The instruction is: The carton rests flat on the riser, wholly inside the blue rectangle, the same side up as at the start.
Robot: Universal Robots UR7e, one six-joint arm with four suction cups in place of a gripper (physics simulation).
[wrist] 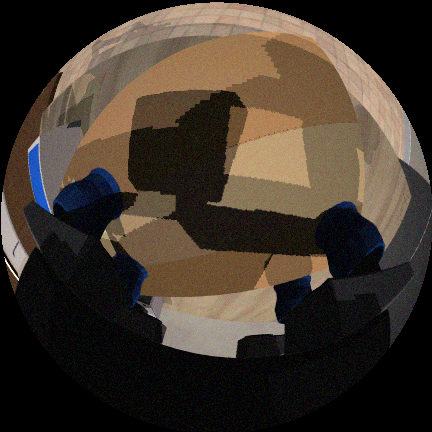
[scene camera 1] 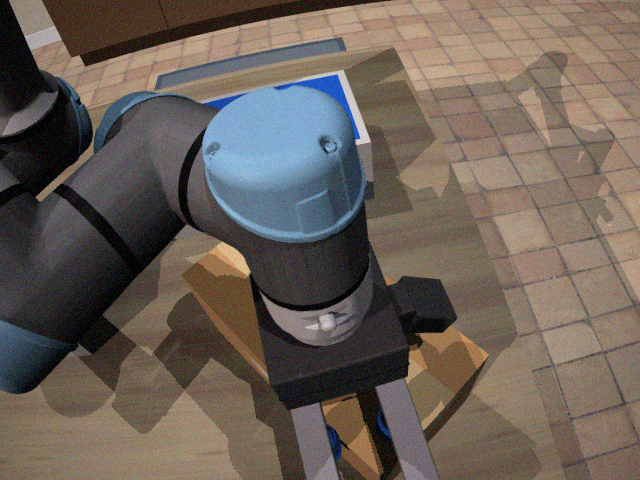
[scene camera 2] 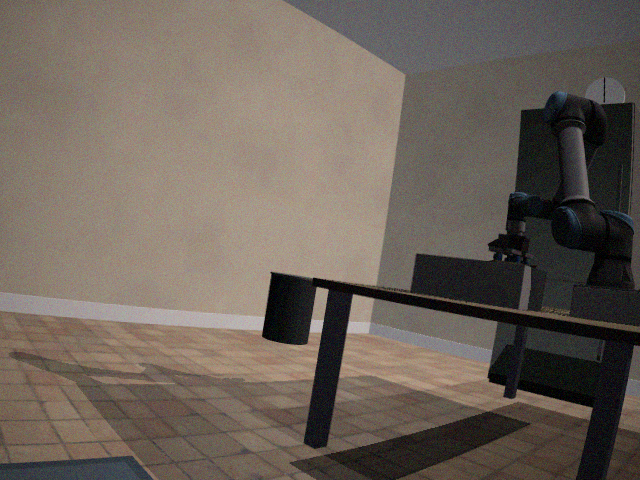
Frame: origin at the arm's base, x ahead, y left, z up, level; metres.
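Seen in the pictures: hand, tool point: (wrist: pixel 217 248); arm's base, link origin: (scene camera 2: pixel 609 289).
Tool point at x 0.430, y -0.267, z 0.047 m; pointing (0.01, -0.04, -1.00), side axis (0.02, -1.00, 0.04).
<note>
Pixels of each thing's top centre, then the offset from my tool point to it. "pt": a spot on its surface instead. Level surfaces: height alone.
- brown carton, top centre: (wrist: pixel 126 242) (scene camera 1: pixel 321 314) (scene camera 2: pixel 506 264) 0.007 m up, 0.005 m back, 0.062 m left
- wooden table, surface height: 0.141 m down
- white riser, surface spot: (scene camera 1: pixel 362 140) pt 0.021 m down, 0.112 m ahead, 0.329 m left
- blue rectangle, top centre: (scene camera 1: pixel 243 125) (wrist: pixel 42 210) 0.021 m down, 0.052 m back, 0.431 m left
The brown carton (scene camera 1: pixel 215 281) (scene camera 2: pixel 461 281) (wrist: pixel 209 68) lies flat on the wooden table (scene camera 1: pixel 437 229) (scene camera 2: pixel 437 301), under the arm's wrist. My suction gripper (scene camera 1: pixel 358 430) (scene camera 2: pixel 510 257) (wrist: pixel 217 250) sits on the carton's top, with its dark blue cups touching the surface. The carton rests on the table. The white riser (scene camera 1: pixel 362 140) with the blue rectangle (scene camera 1: pixel 332 88) (wrist: pixel 36 177) stands at the table's far side, beyond the carton and largely hidden by the arm's blue cap.
A dark cylindrical bin (scene camera 2: pixel 289 309) hangs by the table's end. A grey-blue mat (scene camera 1: pixel 247 59) lies on the tiled floor behind the table. A dark cabinet (scene camera 2: pixel 537 157) stands behind the arm.
</note>
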